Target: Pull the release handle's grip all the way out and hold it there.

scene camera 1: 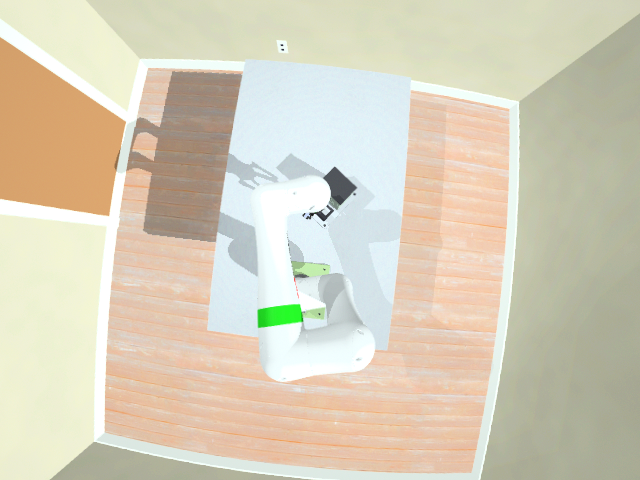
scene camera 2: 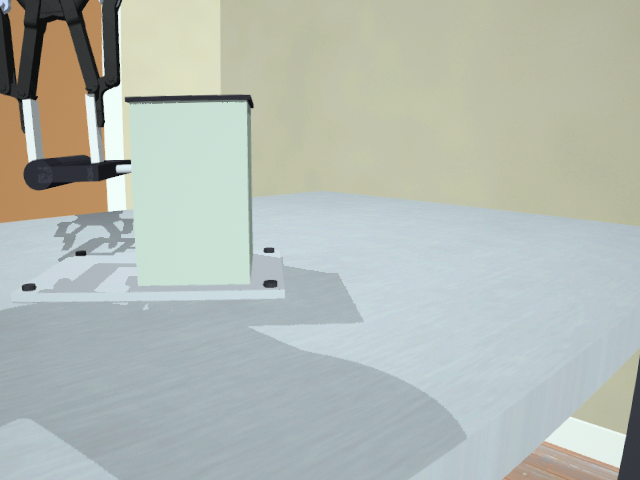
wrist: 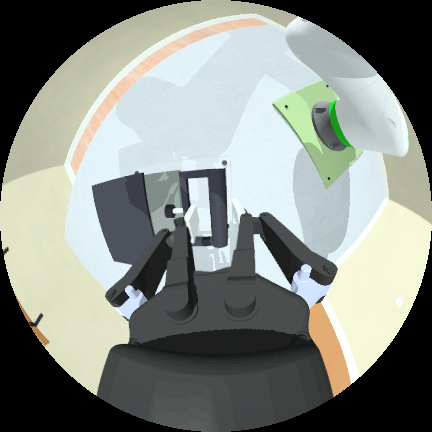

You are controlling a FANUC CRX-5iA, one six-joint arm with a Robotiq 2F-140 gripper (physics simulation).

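Observation:
The release handle's box point(scene camera 2: 191, 196) is pale green with a dark lid point(scene camera 1: 339, 184) point(scene camera 2: 188, 98) point(wrist: 122, 220). A pale rod point(scene camera 2: 123, 168) point(wrist: 177, 210) joins it to a dark rectangular handle frame, whose outer bar is the round black grip point(scene camera 2: 39, 175) point(wrist: 218, 200). A stretch of rod shows between box and frame. My gripper point(scene camera 2: 65, 159) point(wrist: 214, 209) is partly open, pointing down over the handle with nothing clamped. In the wrist view one white fingertip is over the frame's opening and the other beyond the grip's outer side. In scene camera 2 the tips are at the handle's top edge; their ends may be hidden.
The box stands on a pale base plate point(scene camera 2: 206, 295) with dark bolts, on the grey table point(scene camera 1: 320, 113) point(scene camera 2: 439, 268). The white arm point(scene camera 1: 273, 248) point(wrist: 370, 100) reaches over the table from its green mounting plate point(scene camera 1: 315, 269) point(wrist: 299, 112). A wall is behind the table's far end.

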